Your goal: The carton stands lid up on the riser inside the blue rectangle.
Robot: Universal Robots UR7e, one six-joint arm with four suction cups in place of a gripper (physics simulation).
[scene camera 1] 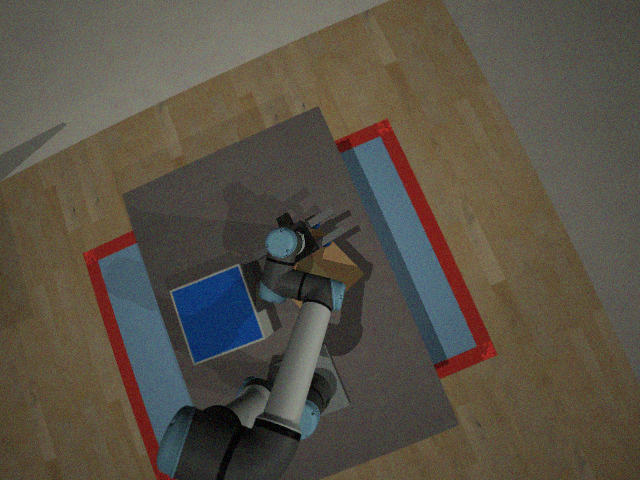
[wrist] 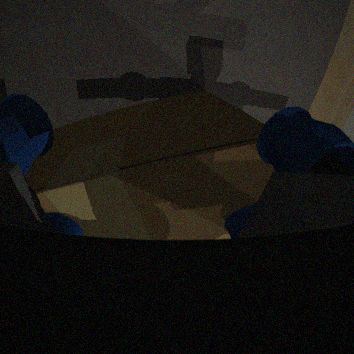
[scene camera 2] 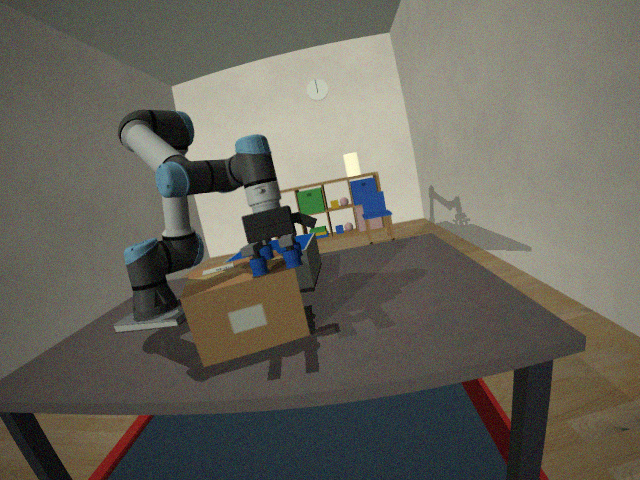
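The brown carton (scene camera 1: 330, 264) (scene camera 2: 243, 314) (wrist: 158, 133) stands lid up on the grey table (scene camera 1: 207, 207) (scene camera 2: 439, 310), to the right of the riser. My suction gripper (scene camera 1: 316, 236) (scene camera 2: 273, 256) (wrist: 158, 168) sits on the carton's lid with its blue cups pressed to it. I cannot tell whether the carton's base touches the table. The riser with the blue rectangle (scene camera 1: 216, 312) stands bare; in scene camera 2 its grey side (scene camera 2: 311, 263) shows just behind the carton. The arm hides part of the carton from above.
The arm's base plate (scene camera 2: 147, 323) sits at the table's near-left side. A red-edged blue mat (scene camera 1: 413, 222) (scene camera 2: 310, 444) lies on the floor under the table. A shelf unit (scene camera 2: 335, 181) stands at the far wall.
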